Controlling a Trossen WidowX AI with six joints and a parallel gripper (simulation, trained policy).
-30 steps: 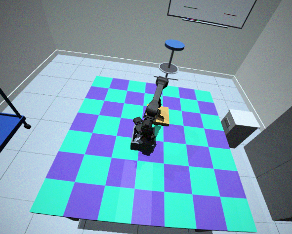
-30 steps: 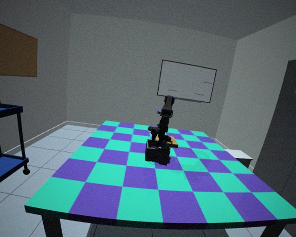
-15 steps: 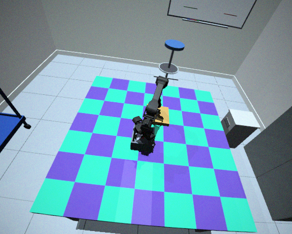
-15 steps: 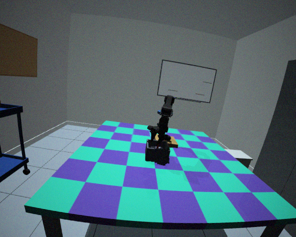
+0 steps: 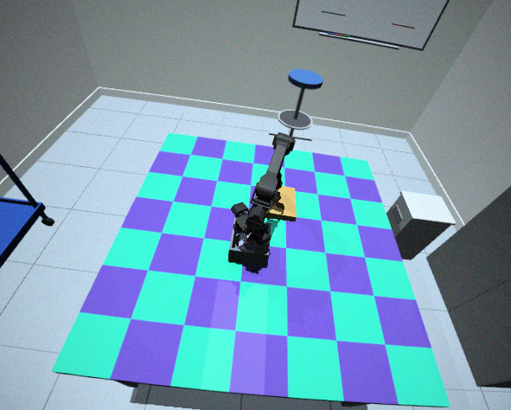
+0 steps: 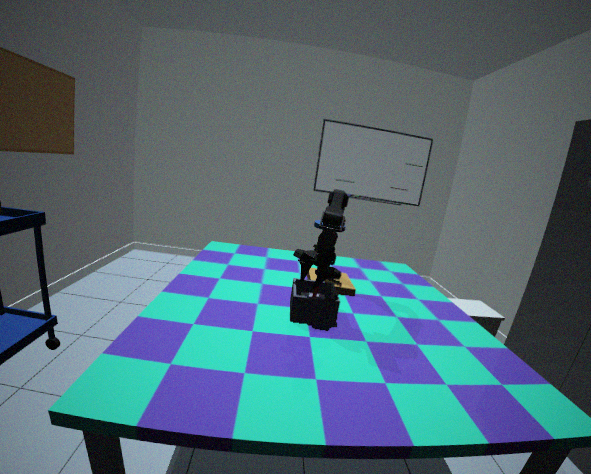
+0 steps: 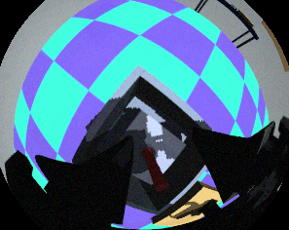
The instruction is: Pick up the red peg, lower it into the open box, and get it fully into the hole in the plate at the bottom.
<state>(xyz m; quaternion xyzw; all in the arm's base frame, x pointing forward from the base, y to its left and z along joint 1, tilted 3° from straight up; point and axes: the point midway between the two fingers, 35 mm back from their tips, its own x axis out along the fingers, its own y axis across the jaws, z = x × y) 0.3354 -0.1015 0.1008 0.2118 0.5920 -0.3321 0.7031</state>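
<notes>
Right now my gripper tip is 20 mm past the red peg, 40 mm to the right of it and 30 mm above it. From my gripper tip the other things lie so: open box 20 mm behind, 30 mm to the left, 90 mm below; grey plate 20 mm behind, 30 mm to the left, 70 mm below.
</notes>
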